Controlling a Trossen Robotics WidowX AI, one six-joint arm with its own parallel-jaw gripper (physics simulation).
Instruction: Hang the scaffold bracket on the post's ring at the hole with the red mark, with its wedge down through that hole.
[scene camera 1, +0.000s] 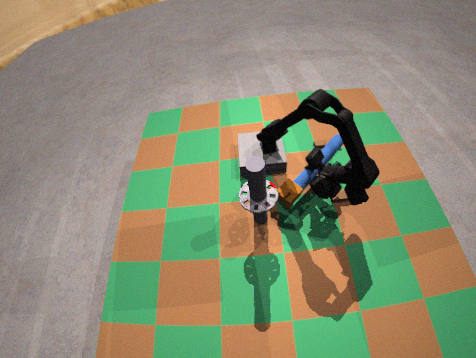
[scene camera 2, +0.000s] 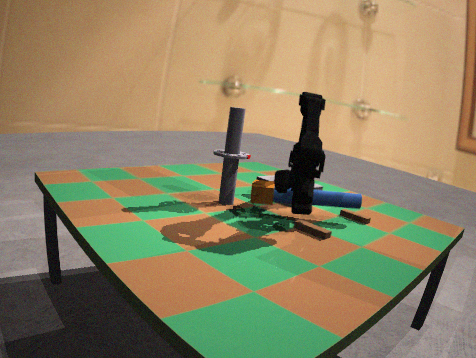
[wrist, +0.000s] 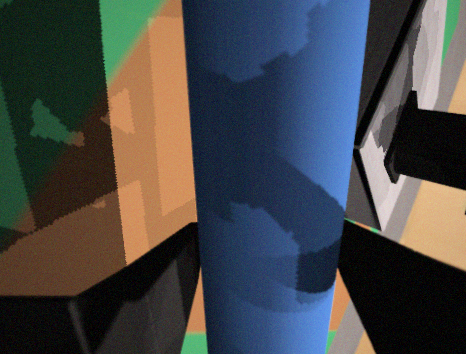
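The bracket is a blue tube (scene camera 1: 331, 147) (scene camera 2: 337, 199) (wrist: 320, 125) with an orange head (scene camera 1: 289, 193) (scene camera 2: 262, 192). Its wedge cannot be made out. My gripper (scene camera 1: 316, 168) (wrist: 265, 230) is shut on the blue tube, which lies nearly level a little above the table. In scene camera 2 the arm hides the fingers' grip. The dark post (scene camera 1: 257, 186) (scene camera 2: 235, 130) stands upright and carries a pale slotted ring (scene camera 1: 244, 201) (scene camera 2: 219, 152) partway up. The red mark (scene camera 1: 273, 185) (scene camera 2: 248, 157) is on the ring's side towards the orange head. The head is lower than the ring and beside the post.
Two brown bars (scene camera 2: 313, 230) (scene camera 2: 355, 216) lie on the checkered table (scene camera 1: 190, 290) (scene camera 2: 210, 285) below and near the tube. The arm's light grey base plate (scene camera 1: 247, 145) (wrist: 434, 65) is behind the post in scene camera 1. The arm arches over the right side there.
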